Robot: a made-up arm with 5 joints. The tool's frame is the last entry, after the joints.
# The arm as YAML. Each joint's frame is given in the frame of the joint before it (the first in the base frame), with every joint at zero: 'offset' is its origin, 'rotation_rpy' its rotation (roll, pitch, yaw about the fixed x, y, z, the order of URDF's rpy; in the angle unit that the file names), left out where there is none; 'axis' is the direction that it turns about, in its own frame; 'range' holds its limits. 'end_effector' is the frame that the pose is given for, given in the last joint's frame.
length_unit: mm
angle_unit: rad
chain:
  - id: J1
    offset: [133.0, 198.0, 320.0]
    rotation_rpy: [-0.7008, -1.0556, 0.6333]
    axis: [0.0, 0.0, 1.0]
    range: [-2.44, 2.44]
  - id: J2
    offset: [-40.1, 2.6, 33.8]
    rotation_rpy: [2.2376, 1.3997, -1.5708]
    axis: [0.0, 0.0, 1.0]
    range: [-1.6, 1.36]
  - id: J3
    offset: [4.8, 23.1, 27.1]
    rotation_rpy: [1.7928, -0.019, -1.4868]
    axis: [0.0, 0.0, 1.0]
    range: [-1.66, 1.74]
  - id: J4
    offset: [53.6, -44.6, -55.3]
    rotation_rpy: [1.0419, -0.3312, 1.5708]
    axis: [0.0, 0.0, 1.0]
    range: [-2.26, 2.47]
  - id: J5
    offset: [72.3, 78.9, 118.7]
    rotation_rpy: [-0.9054, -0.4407, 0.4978]
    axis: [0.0, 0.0, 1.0]
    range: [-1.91, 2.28]
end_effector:
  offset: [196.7, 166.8, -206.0]
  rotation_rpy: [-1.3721, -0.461, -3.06]
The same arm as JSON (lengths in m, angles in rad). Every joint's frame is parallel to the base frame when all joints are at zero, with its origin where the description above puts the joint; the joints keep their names.
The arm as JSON. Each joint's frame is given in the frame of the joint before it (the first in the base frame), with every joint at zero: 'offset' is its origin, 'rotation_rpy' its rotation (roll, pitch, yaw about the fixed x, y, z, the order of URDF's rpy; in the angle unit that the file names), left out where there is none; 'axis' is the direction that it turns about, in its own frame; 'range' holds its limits. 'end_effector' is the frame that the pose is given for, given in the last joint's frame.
{"length_unit": "m", "angle_unit": "rad", "chain": [{"id": "J1", "offset": [0.133, 0.198, 0.32], "axis": [-0.917733, 0.126205, 0.376614], "range": [-2.44, 2.44]}, {"id": "J2", "offset": [-0.0469, -0.005, -0.023], "axis": [-0.215492, 0.335488, -0.917067], "range": [-1.6, 1.36]}, {"id": "J3", "offset": [-0.01, -0.013, -0.032], "axis": [-0.799615, 0.281005, 0.53071], "range": [-1.66, 1.74]}, {"id": "J4", "offset": [0.086, 0.014, 0.018], "axis": [0.064599, 0.82699, 0.558493], "range": [-2.26, 2.47]}, {"id": "J5", "offset": [-0.0991, 0.106, 0.067], "axis": [0.0, -0.0001, 1.0], "range": [-1.91, 2.28]}], "end_effector": {"offset": [-0.257, -0.022, -0.206], "rotation_rpy": [-1.372, -0.461, -0.5365]}}
